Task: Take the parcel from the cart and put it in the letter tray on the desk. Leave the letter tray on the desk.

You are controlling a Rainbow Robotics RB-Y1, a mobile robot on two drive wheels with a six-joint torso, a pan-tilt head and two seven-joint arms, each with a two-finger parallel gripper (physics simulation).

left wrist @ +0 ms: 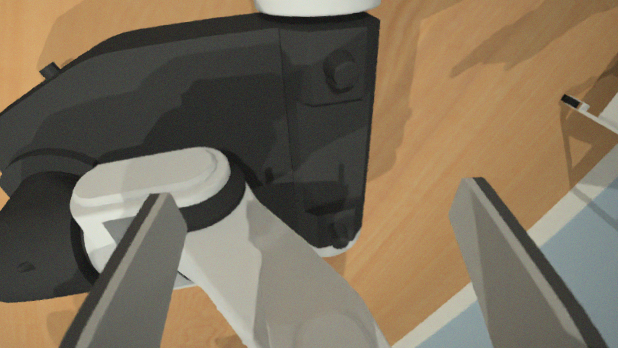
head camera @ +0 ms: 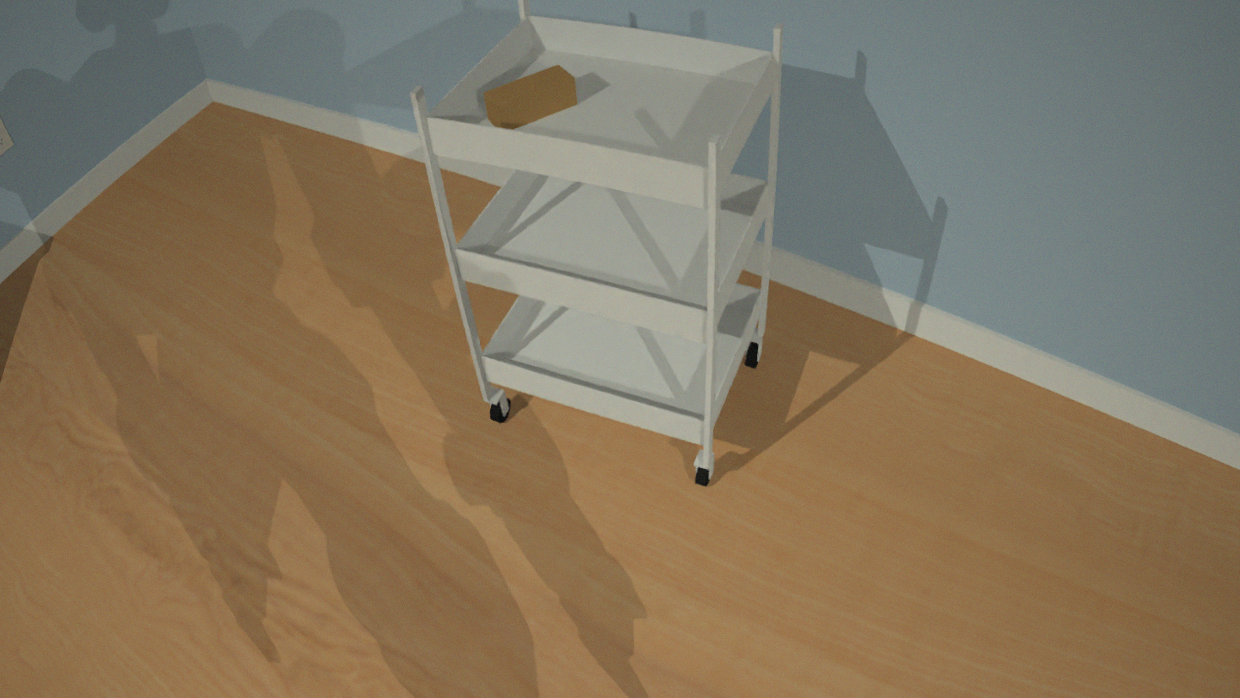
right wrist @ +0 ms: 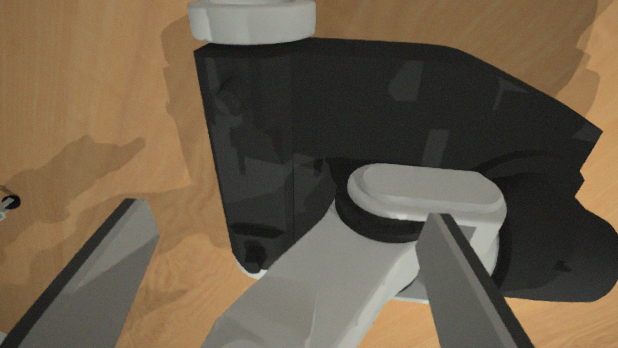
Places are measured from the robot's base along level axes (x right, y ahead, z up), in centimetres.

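Pixels of known places: left gripper, fingertip midpoint: (left wrist: 316, 204); right gripper, fingertip midpoint: (right wrist: 288, 224).
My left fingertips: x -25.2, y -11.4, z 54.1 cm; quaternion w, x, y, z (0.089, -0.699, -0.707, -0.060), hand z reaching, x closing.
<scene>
Ahead of a thing's pixels: the offset from my left fingertips to its top centre. "spot": to the spot under its first point. Level surfaces: height alone.
A brown parcel @(dx +6.0, dy +116.1, dz +17.4 cm) (head camera: 531, 97) lies in the top tray of the white three-tier cart (head camera: 568, 159), at the tray's left side in the head view. A caster and post end of the cart also show at the right edge of the left wrist view, and a caster at the left edge of the right wrist view. My left gripper (left wrist: 316, 204) is open, with its fingers wide apart and no object between them. My right gripper (right wrist: 288, 224) is open in the same way. Both grippers are apart from the cart. The desk and the letter tray do not show in these views.
The cart stands on four posts with black casters @(spot: dx +31.2, dy +90.5, dz -50.1 cm) (head camera: 702, 476) on the wooden floor @(dz -54.1 cm) (head camera: 911, 563). A blue wall (head camera: 1084, 173) with a white baseboard (head camera: 1023, 359) runs behind it and meets another wall at the left. My dark base (left wrist: 225, 100) (right wrist: 360, 100) shows below both grippers.
</scene>
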